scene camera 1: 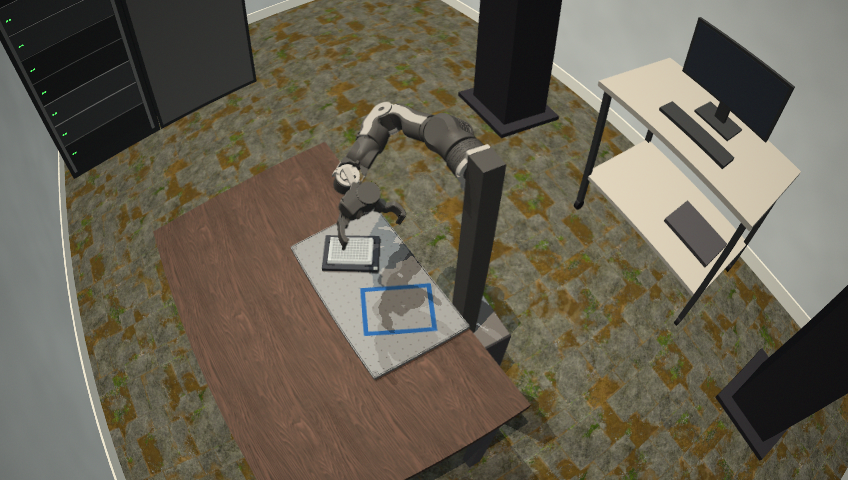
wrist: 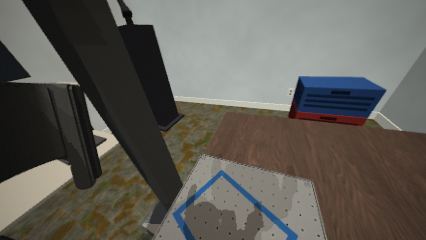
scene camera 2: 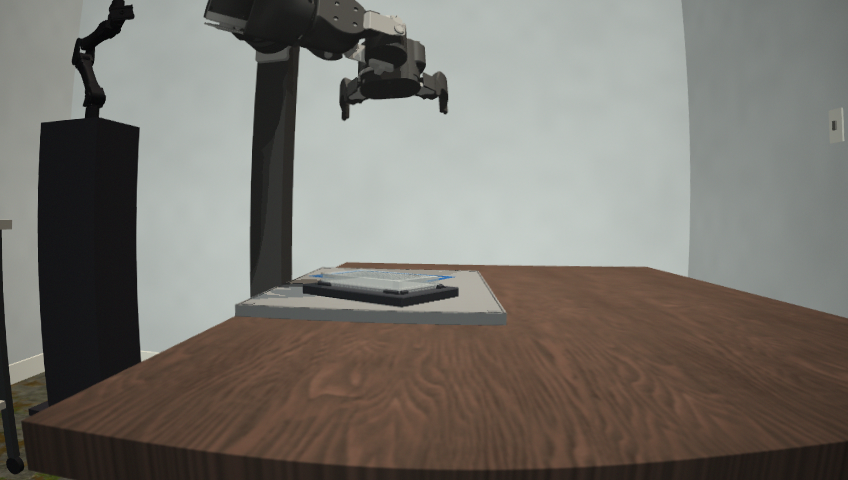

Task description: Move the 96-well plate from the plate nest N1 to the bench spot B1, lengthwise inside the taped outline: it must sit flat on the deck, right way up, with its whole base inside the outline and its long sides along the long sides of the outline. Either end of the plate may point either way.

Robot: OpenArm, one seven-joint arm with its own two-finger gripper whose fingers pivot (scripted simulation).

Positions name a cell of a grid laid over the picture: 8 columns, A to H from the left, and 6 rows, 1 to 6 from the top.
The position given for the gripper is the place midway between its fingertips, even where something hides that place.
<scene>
In view: the gripper (scene camera 2: D2), a 96-well plate (scene camera 2: D4), a black plate nest N1 (scene camera 2: D4) and a black mounting column (scene camera 2: C3).
The 96-well plate shows as well in scene camera 1 (scene camera 1: D4). The gripper also shows in scene camera 1 (scene camera 1: D3). The black plate nest N1 is seen too in scene camera 1 (scene camera 1: D4). The wrist view does not show the 96-well plate: it is out of frame.
</scene>
